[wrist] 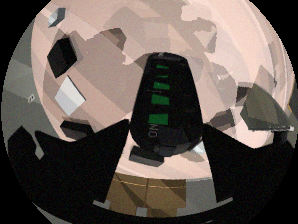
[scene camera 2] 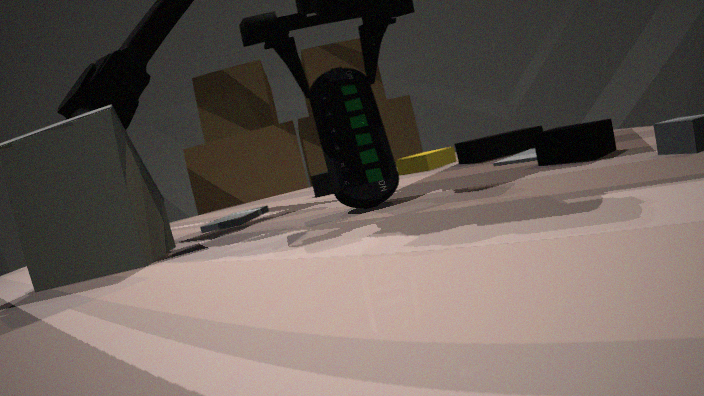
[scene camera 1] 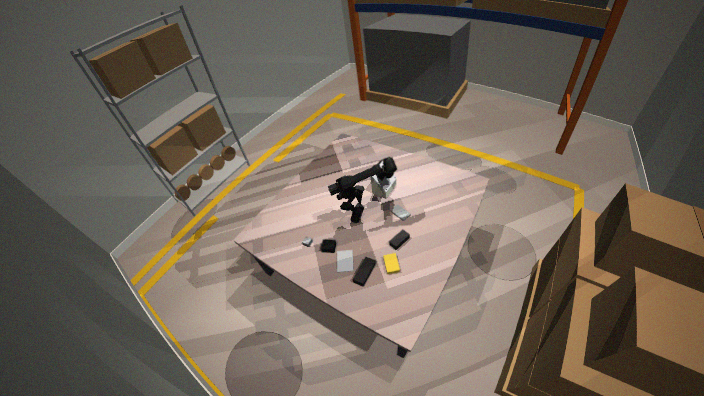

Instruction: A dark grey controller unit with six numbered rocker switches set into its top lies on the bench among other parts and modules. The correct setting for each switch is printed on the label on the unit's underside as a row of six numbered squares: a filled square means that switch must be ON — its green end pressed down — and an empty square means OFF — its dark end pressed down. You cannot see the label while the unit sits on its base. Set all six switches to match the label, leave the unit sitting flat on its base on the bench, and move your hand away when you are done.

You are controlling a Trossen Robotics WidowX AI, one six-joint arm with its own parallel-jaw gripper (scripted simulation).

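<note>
Through scene camera 2 I'm seeing my gripper [scene camera 2: 340, 90], along with a yellow block [scene camera 2: 430, 160], a long black block [scene camera 2: 480, 150] and a small black block [scene camera 2: 582, 142]. The wrist view gives me my gripper again [wrist: 167, 126], and the small black block [wrist: 61, 57] is in there as well.
</note>
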